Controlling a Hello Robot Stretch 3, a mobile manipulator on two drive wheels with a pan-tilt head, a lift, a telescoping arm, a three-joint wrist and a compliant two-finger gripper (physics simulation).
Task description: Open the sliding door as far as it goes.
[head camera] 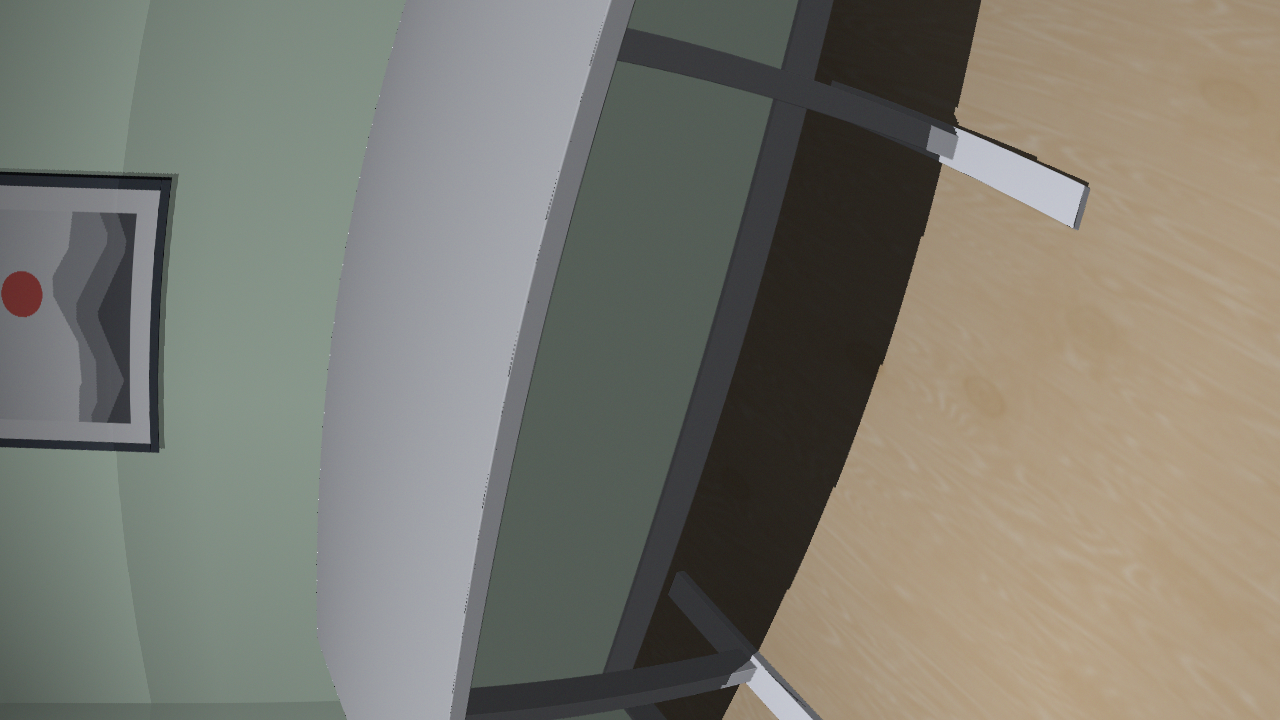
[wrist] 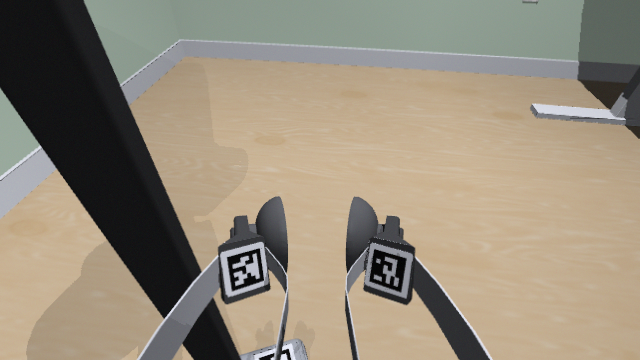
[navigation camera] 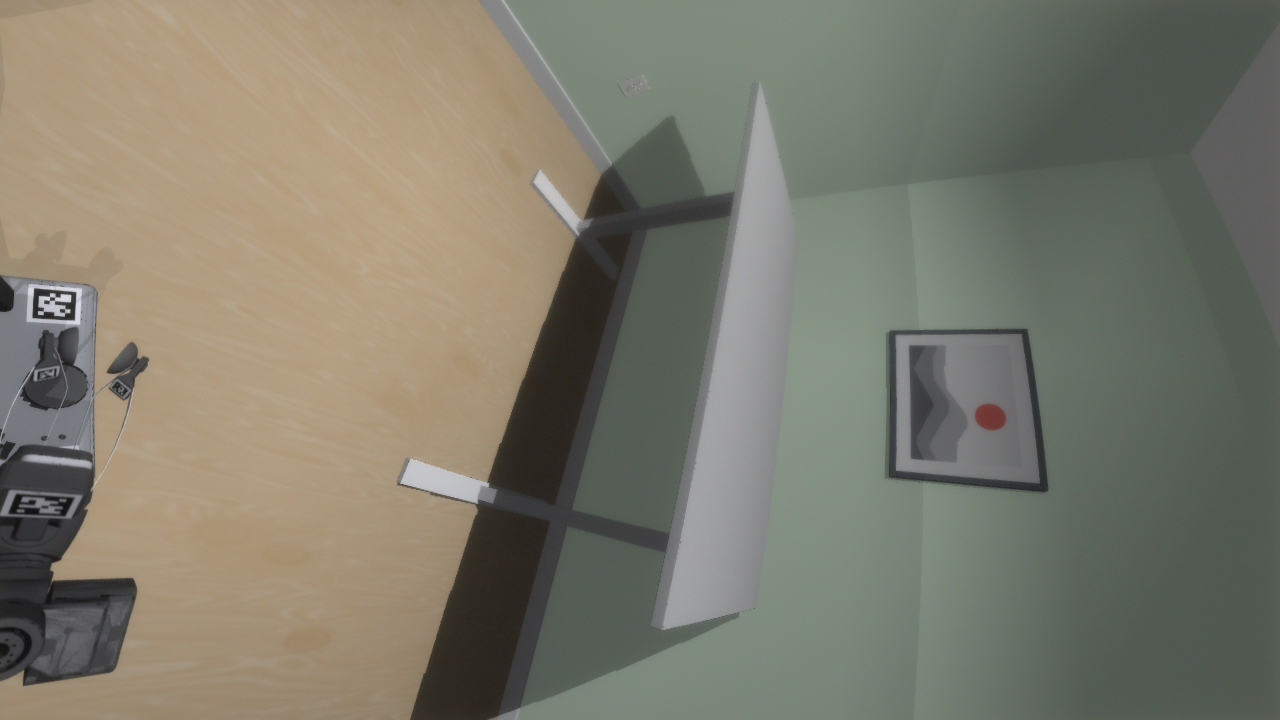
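The sliding door does not show in the head view, the navigation view or the wrist view. My gripper is open and empty, with a gap between its two rounded fingertips. In the navigation view it is at the left edge, above the robot's base. In the wrist view it hangs over the wooden floor, with both fingers apart from any object.
A white-topped table stands along the green wall; one of its feet shows at the wrist view's right. A framed picture hangs above it. The robot's black mast crosses the wrist view's left side.
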